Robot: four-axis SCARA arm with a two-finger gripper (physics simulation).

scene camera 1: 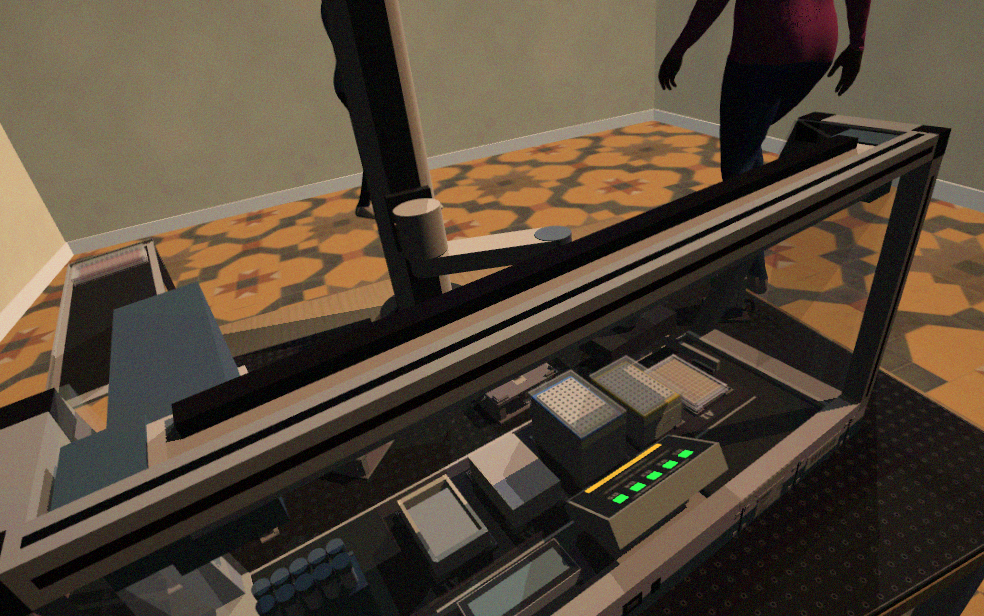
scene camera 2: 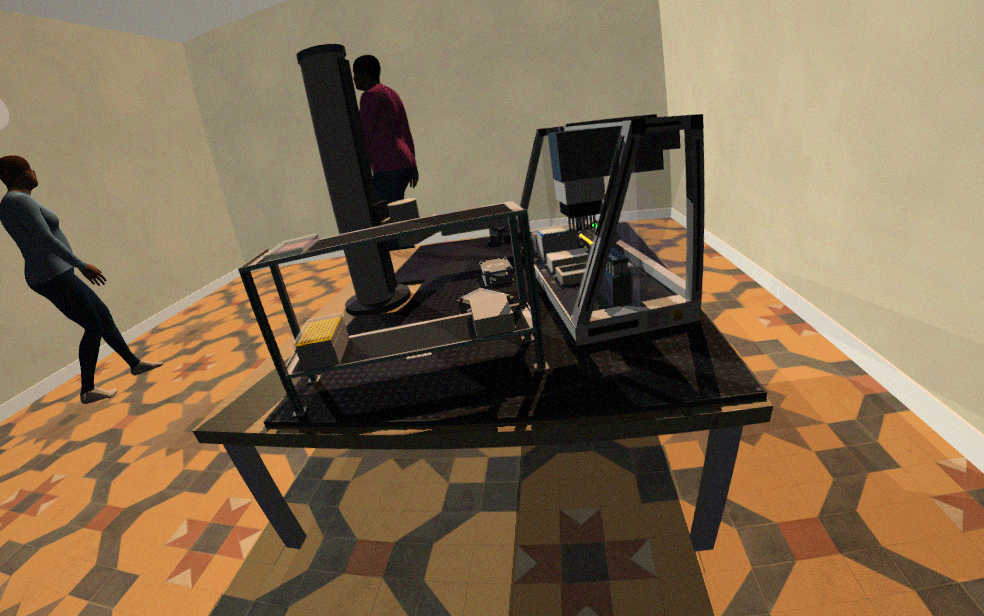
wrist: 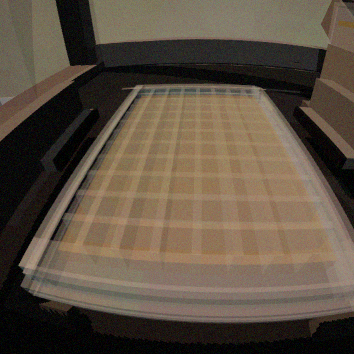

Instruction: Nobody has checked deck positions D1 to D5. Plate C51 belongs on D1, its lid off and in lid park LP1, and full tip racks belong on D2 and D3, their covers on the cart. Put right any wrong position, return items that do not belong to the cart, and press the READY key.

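Places are measured from the arm's base along level axes (x ahead, y left, z up), in centimetres.
Pixels of known places: gripper, fingertip midpoint: (scene camera 1: 696,381) (wrist: 196,91); arm's base, origin of the base link: (scene camera 2: 378,301).
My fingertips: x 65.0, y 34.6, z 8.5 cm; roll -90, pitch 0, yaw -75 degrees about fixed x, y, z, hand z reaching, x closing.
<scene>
For each thing: its middle in the pictures, then the offset to it from my fingertips. "spot": a spot on its surface instead.
- pale block, body centre: (scene camera 1: 513,477) (scene camera 2: 567,260) dx +5.2, dy -37.0, dz +0.0 cm
- shallow tray, body centre: (scene camera 1: 442,522) (scene camera 2: 578,273) dx +7.8, dy -49.1, dz -0.5 cm
- cart, surface spot: (scene camera 2: 262,319) spot: dx -58.4, dy -104.2, dz +16.9 cm
- yellow tip rack, body centre: (scene camera 2: 320,331) dx -52.4, dy -94.4, dz +8.6 cm
- clear item, body centre: (scene camera 2: 292,245) (scene camera 1: 109,261) dx -52.4, dy -94.4, dz +29.0 cm
Plate C51 (scene camera 1: 686,381) (wrist: 200,185) sits at the deck's far right position, its amber wells seen through what looks like a clear lid. My gripper (wrist: 196,91) is open, with one dark finger along each long side of the plate and a gap to each; its tips are poorly seen in the scene views. A yellow-rimmed tip rack (scene camera 1: 635,388) stands beside the plate, and a blue-rimmed tip rack (scene camera 1: 577,406) beside that. I cannot tell whether either has a cover. A panel (scene camera 1: 653,475) shows several green lights and a yellow bar. The READY key cannot be made out.
A pale block (scene camera 1: 515,472), a shallow tray (scene camera 1: 440,519) and a blue-capped tube rack (scene camera 1: 308,577) stand farther left. The enclosure beam (scene camera 1: 464,290) crosses above the deck. The cart (scene camera 2: 262,319) bears a yellow tip rack (scene camera 2: 319,341) below and a clear item (scene camera 2: 294,246) on top.
</scene>
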